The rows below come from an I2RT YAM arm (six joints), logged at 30 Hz.
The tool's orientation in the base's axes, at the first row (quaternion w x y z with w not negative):
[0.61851 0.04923 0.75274 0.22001]
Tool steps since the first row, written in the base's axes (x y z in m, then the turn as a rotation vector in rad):
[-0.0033 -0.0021 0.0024 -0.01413 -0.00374 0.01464]
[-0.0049 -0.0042 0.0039 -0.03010 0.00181 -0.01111]
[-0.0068 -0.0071 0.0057 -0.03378 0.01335 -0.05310]
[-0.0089 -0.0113 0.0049 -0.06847 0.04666 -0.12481]
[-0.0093 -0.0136 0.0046 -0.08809 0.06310 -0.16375]
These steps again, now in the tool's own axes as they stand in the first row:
[-0.0022 -0.0003 -0.0040 -0.01136 0.00518 -0.01650]
[-0.0039 -0.0013 -0.0063 0.01766 0.00323 -0.02666]
[-0.0061 -0.0028 -0.0092 0.06069 -0.00214 -0.02125]
[-0.0063 -0.0065 -0.0122 0.14542 0.00654 -0.03539]
[-0.0068 -0.0086 -0.0132 0.19104 0.00992 -0.04427]

